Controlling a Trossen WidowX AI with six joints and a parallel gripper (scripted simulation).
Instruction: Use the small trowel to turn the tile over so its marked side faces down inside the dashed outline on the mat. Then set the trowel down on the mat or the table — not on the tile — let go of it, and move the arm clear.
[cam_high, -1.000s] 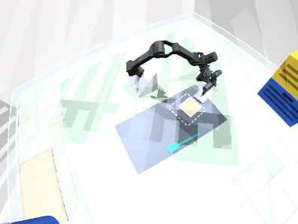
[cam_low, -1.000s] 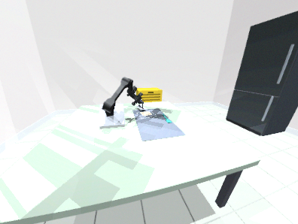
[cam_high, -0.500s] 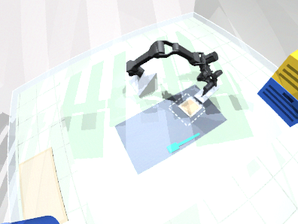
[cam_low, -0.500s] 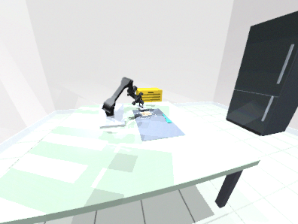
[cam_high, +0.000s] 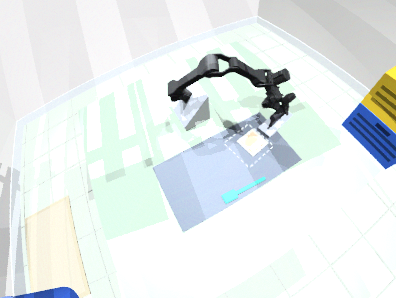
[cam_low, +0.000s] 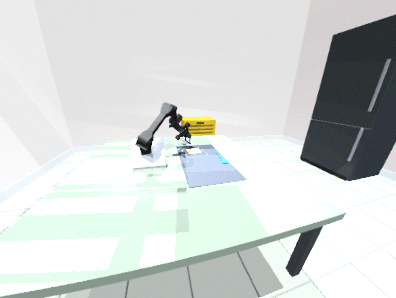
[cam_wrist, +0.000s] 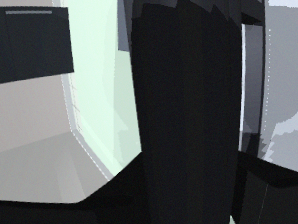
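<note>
My gripper tip is now 40 cm to the left of the teal trowel, 14 cm short of it and 8 cm above it. From my gripper tip the other things lie so: mat: 36 cm to the right, 10 cm below; then white tile: 19 cm to the right, 8 cm below, 1 cm behind.
</note>
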